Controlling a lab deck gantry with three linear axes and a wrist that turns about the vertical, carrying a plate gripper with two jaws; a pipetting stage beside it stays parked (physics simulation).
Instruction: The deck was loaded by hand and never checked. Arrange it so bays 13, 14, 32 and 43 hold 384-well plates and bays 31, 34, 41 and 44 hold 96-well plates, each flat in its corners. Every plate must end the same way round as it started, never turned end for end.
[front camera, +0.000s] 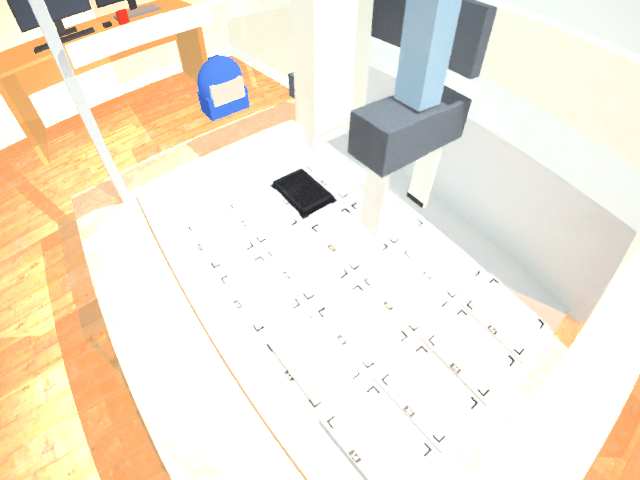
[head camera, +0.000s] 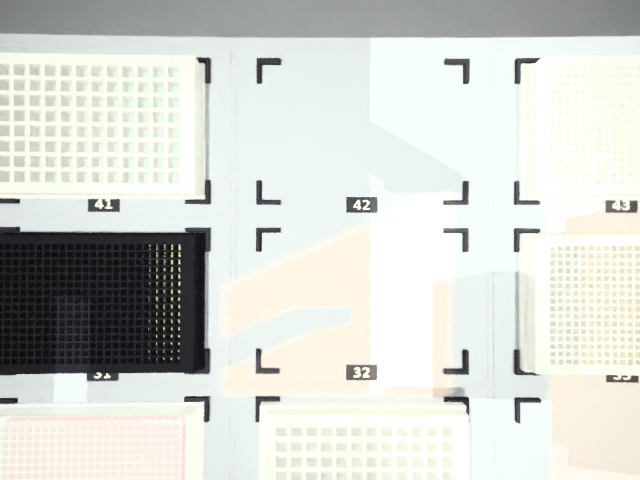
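I see my gripper in the front camera view (394, 214), and a black 384-well plate shows in the front camera view as well. In the head camera view my gripper is out of frame, but the black 384-well plate is visible there. On the black 384-well plate, (head camera: 85, 302) and (front camera: 301, 188) are the same spot.
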